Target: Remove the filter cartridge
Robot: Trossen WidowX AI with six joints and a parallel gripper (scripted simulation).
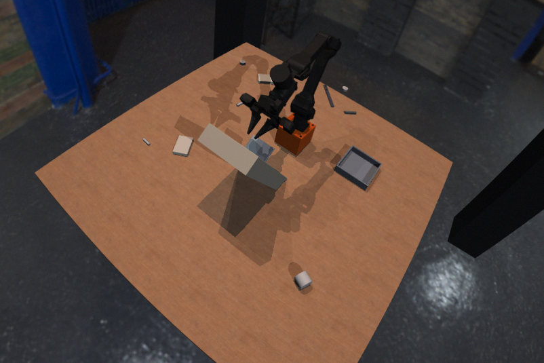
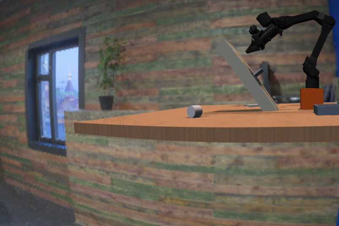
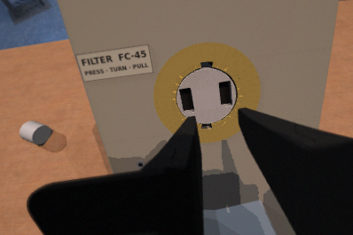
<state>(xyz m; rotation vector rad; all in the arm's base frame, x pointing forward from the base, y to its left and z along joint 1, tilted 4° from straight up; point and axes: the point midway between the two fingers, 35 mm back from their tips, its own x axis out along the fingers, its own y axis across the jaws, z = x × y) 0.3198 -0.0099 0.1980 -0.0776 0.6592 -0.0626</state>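
Right now my gripper tip is 5 cm short of the round grey filter cartridge and 3 cm above it. From my gripper tip the other things lie so: grey box (38 cm behind, 31 cm to the left, 28 cm below); service panel (11 cm below).
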